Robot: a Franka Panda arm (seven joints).
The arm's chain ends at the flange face. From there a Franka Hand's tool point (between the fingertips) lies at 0.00 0.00 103.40 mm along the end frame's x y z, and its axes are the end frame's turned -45 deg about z.
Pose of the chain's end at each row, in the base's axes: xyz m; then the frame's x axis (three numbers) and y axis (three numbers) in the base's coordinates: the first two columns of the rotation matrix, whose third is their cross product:
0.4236 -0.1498 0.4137 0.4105 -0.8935 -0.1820 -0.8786 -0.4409 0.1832
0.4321 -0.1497 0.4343 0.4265 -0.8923 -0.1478 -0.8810 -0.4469 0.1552
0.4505 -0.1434 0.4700 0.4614 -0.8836 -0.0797 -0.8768 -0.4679 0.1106
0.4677 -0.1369 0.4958 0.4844 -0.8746 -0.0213 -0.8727 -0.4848 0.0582
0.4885 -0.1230 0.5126 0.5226 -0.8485 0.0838 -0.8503 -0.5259 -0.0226
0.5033 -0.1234 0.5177 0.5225 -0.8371 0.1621 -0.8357 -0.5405 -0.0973
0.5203 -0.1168 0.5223 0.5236 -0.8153 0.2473 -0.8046 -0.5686 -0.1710
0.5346 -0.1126 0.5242 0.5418 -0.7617 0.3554 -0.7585 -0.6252 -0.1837
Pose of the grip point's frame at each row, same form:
0.3984 -0.1410 0.3138 0.9115 -0.3200 -0.2582 -0.3310 -0.9436 0.0008
0.4110 -0.1431 0.3333 0.9245 -0.3149 -0.2143 -0.3214 -0.9470 0.0052
0.4365 -0.1415 0.3676 0.9463 -0.2939 -0.1346 -0.2937 -0.9557 0.0218
0.4614 -0.1379 0.3926 0.9596 -0.2756 -0.0562 -0.2746 -0.9612 0.0261
0.4950 -0.1291 0.4096 0.9708 -0.2281 0.0752 -0.2317 -0.9718 0.0433
0.5208 -0.1322 0.4162 0.9604 -0.2097 0.1834 -0.2215 -0.9741 0.0458
0.5493 -0.1281 0.4237 0.9392 -0.1744 0.2958 -0.1987 -0.9786 0.0540
0.5720 -0.1302 0.4294 0.9195 -0.0965 0.3812 -0.1532 -0.9807 0.1214

